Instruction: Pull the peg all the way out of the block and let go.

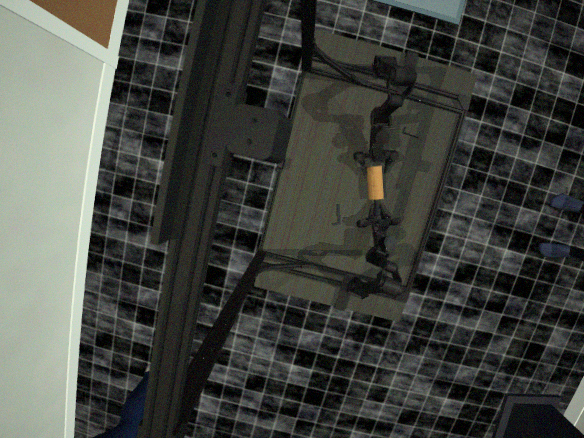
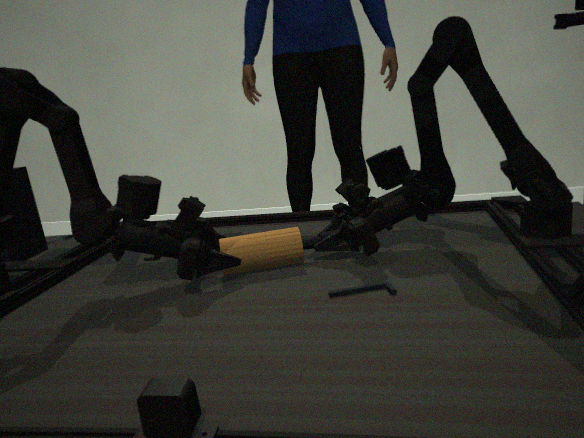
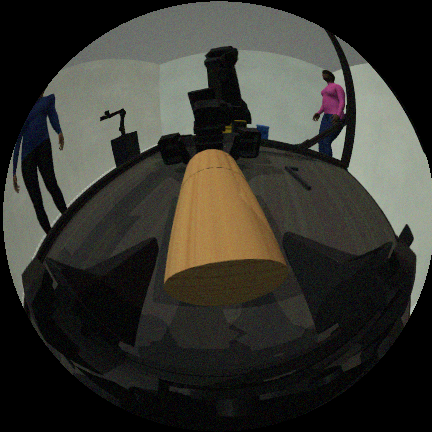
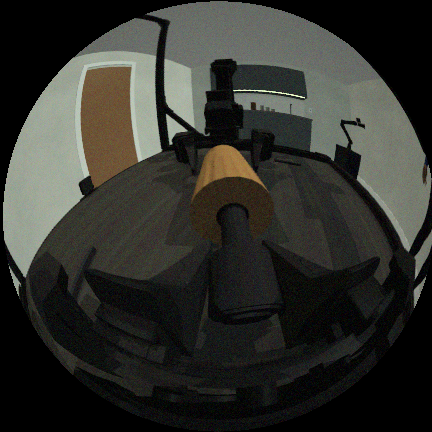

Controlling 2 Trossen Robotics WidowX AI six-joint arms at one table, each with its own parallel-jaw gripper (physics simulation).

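Seen in the pictures: left gripper, fingertip midpoint: (image 1: 374,174) (image 2: 240,253) (image 3: 220,241); right gripper, fingertip midpoint: (image 1: 376,203) (image 2: 312,246) (image 4: 236,245); left arm's base, link origin: (image 1: 379,69); right arm's base, link origin: (image 1: 354,284) (image 2: 546,236).
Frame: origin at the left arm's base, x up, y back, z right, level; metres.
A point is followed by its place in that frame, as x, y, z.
An orange wooden cylinder block (image 1: 374,182) @(0.045, -0.489, 0.048) (image 2: 262,249) @(0.026, -0.494, 0.068) (image 3: 223,225) @(0.047, -0.437, 0.039) (image 4: 231,181) @(0.044, -0.564, 0.035) lies lengthwise between my two grippers, low over the table (image 1: 316,182) @(-0.019, -0.479, 0.299) (image 2: 334,369) @(-0.019, -0.552, 0.392). A dark peg (image 4: 241,261) @(0.030, -0.618, 0.033) (image 2: 309,242) @(0.018, -0.581, 0.042) sticks out of the block's end toward my right arm. My right gripper (image 1: 377,214) @(0.006, -0.588, 0.032) (image 2: 329,240) (image 4: 236,245) @(0.006, -0.588, 0.032) is shut on the peg. My left gripper (image 1: 375,158) (image 2: 225,254) @(0.015, -0.455, 0.039) (image 3: 220,241) @(0.015, -0.455, 0.039) is open. Its fingers stand on either side of the block's other end, with gaps to the wood.
A small dark T-shaped tool (image 2: 361,288) @(-0.012, -0.633, 0.206) (image 1: 338,214) @(-0.012, -0.631, 0.203) (image 3: 298,177) @(-0.013, -0.619, 0.201) lies on the table near the right gripper. A dark box (image 2: 169,406) @(0.023, -0.387, 0.470) stands at the table's front edge. A person in blue (image 2: 316,87) stands behind the table.
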